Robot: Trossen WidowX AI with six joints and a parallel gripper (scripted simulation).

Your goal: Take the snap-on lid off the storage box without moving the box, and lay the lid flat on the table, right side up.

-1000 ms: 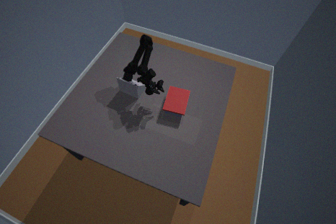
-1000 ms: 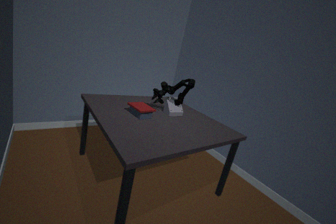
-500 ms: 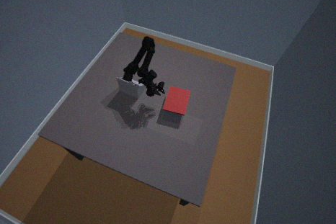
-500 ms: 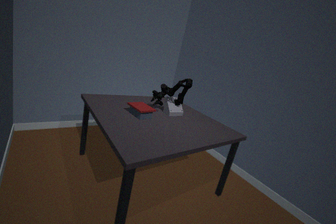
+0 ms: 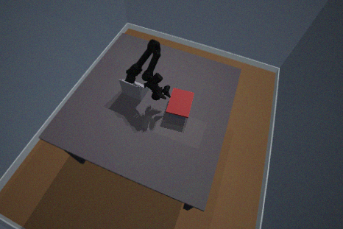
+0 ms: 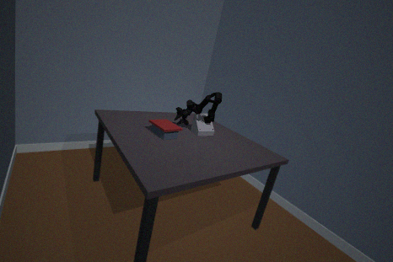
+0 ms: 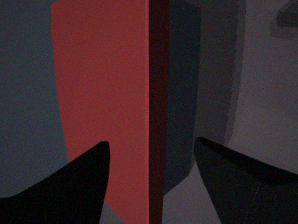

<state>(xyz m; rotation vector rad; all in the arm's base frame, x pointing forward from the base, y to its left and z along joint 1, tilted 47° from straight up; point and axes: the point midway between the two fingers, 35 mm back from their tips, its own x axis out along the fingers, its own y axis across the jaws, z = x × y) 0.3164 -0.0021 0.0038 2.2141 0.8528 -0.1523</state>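
The red lid is 10 cm ahead of my gripper tip, 2 cm to the left of it and 2 cm below it. From my gripper tip the other things lie so: grey storage box 10 cm ahead, 2 cm to the left, 6 cm below.
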